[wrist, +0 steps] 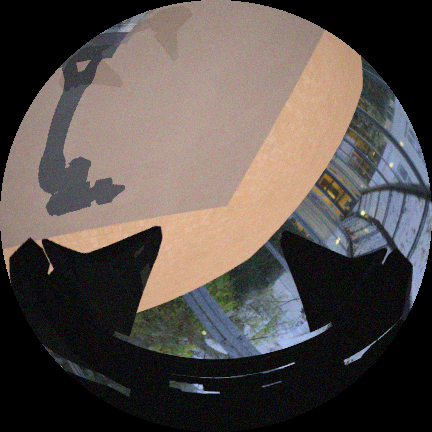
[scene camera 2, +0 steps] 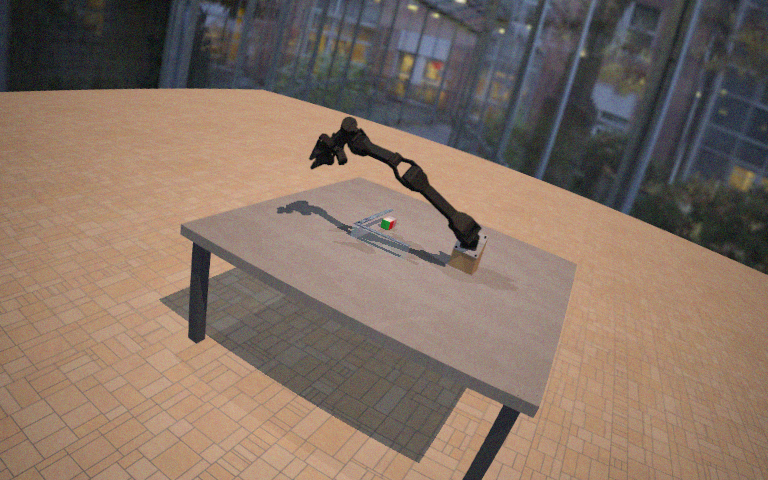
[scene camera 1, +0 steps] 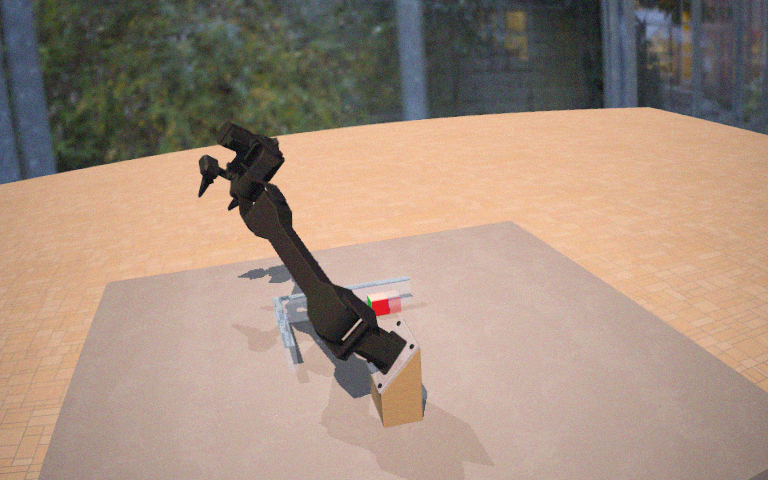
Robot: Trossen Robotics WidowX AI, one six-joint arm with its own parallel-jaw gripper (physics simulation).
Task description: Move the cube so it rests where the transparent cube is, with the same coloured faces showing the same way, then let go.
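Places are measured from the arm's base along level axes (x left, y back, z up), in centimetres.
Pixels of known places: gripper, fingertip midpoint: (wrist: 223,235) (scene camera 2: 310,164) (scene camera 1: 213,203); arm's base at its link origin: (scene camera 2: 469,241) (scene camera 1: 389,352).
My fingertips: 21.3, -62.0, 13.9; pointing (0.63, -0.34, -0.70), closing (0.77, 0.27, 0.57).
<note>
Ahead of a thing's pixels: the offset from my fingertips to its top centre, as dx, dy, dz. "spot": to the spot under its first point. Level surfaces: height alone.
The cube @(-32.1, +24.9, -21.3) (scene camera 1: 379,306) (scene camera 2: 387,224) sits on the table with a white top. Scene camera 1 shows its red face and a green face at its left edge; scene camera 2 shows green at left and red at right. The transparent cube @(-34.9, +25.1, -21.3) (scene camera 1: 395,305), pale red in front, directly adjoins or overlaps the solid cube's right side in scene camera 1; I cannot make it out separately in scene camera 2. My gripper (scene camera 1: 215,202) (scene camera 2: 311,161) (wrist: 223,235) is open and empty, high above the table and well away from the cube. Neither cube shows in the wrist view.
A clear-walled corner with pale bluish rails @(spot: -29.9, +21.3, -19.2) (scene camera 1: 362,284) (scene camera 2: 373,217) stands on the grey table @(dz -25.2) (scene camera 1: 538,339) (scene camera 2: 317,271) beside the cubes. The arm rises from a wooden base block (scene camera 1: 402,396) (scene camera 2: 465,263) and crosses above part of the walls in scene camera 1.
</note>
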